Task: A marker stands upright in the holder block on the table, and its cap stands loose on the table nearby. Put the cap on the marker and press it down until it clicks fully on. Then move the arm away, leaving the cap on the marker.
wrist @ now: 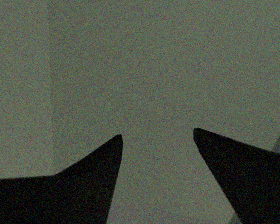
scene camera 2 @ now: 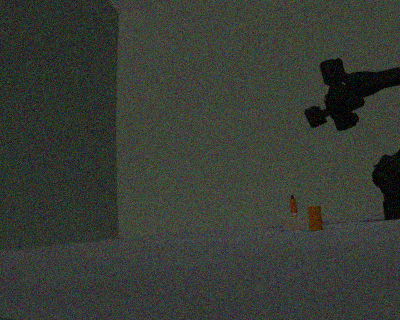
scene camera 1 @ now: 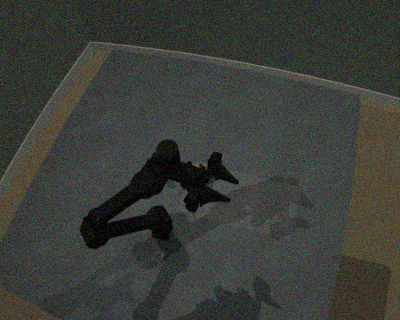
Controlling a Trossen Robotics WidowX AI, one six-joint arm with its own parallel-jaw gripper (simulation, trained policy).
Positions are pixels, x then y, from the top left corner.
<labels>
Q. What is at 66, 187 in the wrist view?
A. My gripper.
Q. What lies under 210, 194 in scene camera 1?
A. My gripper.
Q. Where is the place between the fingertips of my gripper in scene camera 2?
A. At 332, 116
</labels>
